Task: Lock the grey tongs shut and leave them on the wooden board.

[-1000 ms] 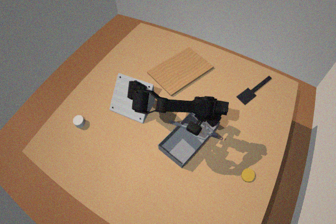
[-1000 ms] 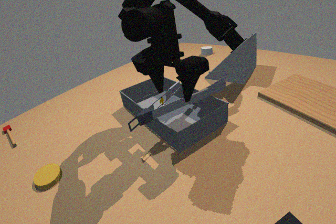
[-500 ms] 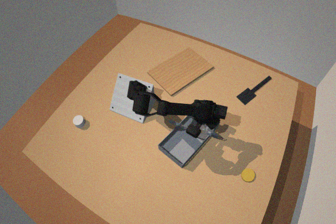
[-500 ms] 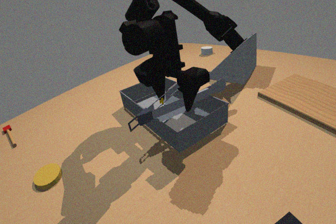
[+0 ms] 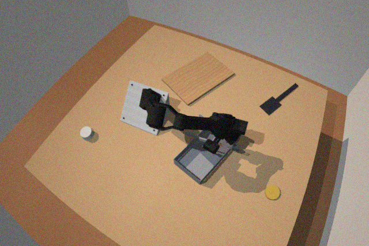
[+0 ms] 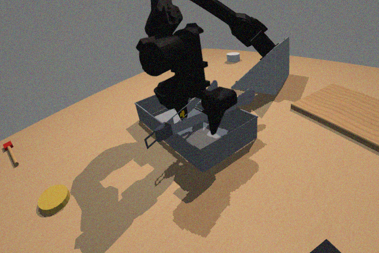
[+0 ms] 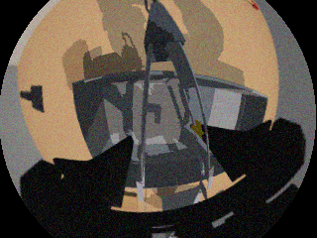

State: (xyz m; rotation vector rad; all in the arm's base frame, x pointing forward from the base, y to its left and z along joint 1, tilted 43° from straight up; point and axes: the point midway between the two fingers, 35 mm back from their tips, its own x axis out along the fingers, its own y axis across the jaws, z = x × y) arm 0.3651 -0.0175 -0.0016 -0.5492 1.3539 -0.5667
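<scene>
My gripper tip is now 20 mm past the grey roasting tin and 50 mm to the left of it. The rest, counted from my gripper tip: wooden board (290 mm behind, 340 mm to the left, 20 mm below); yellow disc (340 mm ahead, 100 mm to the right, 20 mm below); black spatula (190 mm ahead, 440 mm to the left, 30 mm below).
</scene>
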